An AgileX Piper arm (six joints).
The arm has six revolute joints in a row. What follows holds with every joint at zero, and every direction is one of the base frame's. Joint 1 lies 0.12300 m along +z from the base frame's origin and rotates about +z. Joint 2 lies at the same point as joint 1 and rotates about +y. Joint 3 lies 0.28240 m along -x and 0.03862 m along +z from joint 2 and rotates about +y. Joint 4 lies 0.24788 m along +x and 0.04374 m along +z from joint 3 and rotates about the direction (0.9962, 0, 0.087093). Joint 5 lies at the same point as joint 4 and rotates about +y. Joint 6 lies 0.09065 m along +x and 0.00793 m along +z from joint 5 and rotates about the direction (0.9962, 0, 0.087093). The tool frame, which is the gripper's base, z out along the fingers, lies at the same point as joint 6; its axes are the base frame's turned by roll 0.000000, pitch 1.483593 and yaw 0.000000 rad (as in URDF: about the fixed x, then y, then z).
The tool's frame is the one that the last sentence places.
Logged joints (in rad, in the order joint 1, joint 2, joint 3, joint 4, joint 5, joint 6), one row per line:
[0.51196, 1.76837, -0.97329, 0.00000, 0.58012, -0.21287]
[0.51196, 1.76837, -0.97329, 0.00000, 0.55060, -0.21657]
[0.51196, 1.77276, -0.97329, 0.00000, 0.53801, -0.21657]
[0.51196, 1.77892, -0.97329, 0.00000, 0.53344, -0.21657]
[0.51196, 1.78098, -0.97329, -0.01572, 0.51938, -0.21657]
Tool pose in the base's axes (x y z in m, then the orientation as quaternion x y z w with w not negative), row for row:
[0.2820, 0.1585, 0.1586, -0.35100, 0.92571, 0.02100, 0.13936]
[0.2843, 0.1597, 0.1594, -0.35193, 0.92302, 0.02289, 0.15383]
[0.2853, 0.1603, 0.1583, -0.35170, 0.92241, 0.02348, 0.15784]
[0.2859, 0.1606, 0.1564, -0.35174, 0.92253, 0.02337, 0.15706]
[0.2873, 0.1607, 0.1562, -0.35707, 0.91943, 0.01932, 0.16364]
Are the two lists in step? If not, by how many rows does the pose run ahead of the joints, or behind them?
They are in step.
